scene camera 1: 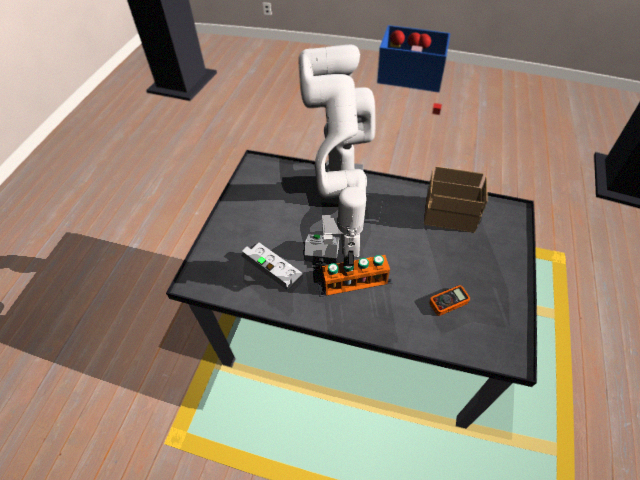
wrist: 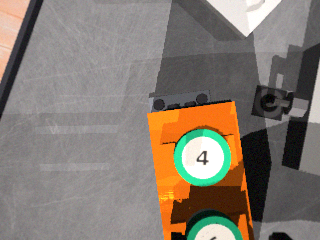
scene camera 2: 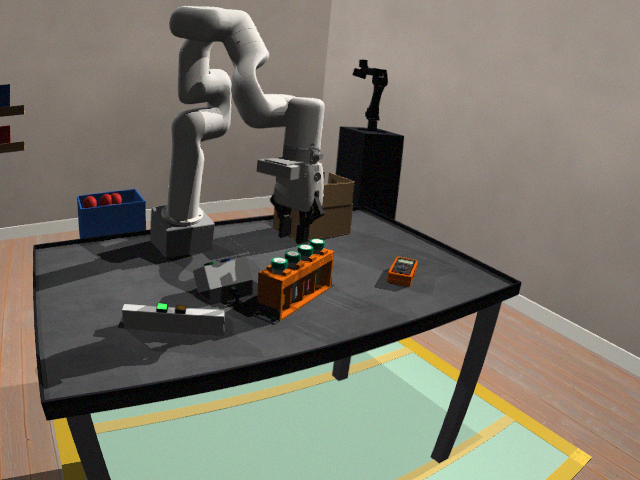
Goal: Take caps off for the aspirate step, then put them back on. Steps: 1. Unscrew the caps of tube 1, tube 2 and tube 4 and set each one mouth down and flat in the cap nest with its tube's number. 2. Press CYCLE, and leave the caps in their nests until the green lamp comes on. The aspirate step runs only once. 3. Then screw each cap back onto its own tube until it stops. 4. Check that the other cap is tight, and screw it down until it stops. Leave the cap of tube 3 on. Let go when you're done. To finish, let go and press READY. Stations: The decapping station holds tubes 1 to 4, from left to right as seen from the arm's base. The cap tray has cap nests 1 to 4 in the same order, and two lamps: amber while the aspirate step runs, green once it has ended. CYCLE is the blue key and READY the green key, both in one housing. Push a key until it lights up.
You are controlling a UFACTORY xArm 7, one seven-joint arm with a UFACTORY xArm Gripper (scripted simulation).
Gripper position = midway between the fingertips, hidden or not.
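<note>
There is my gripper (scene camera 2: 293, 239). I can also see a cardboard box, both at (scene camera 1: 453, 206) and at (scene camera 2: 337, 205), though in the wrist view the box is out of frame. A grey key housing (scene camera 1: 315, 250) is visible to me too.
</note>
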